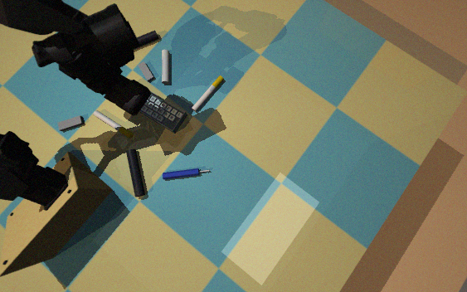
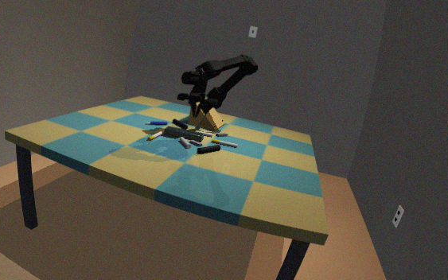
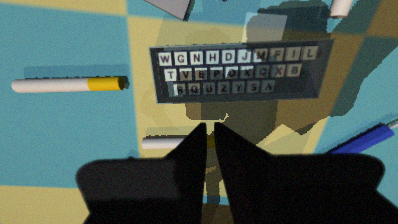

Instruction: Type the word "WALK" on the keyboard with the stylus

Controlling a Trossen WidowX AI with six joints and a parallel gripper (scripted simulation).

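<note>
The stylus lies 23 cm to the right of my gripper tip, 9 cm below it and 4 cm behind it. The rest, counted from my gripper tip: small grey block: 14 cm behind, 12 cm to the left, 9 cm below; white cylinder: 14 cm ahead, 9 cm below, 1 cm to the left.
</note>
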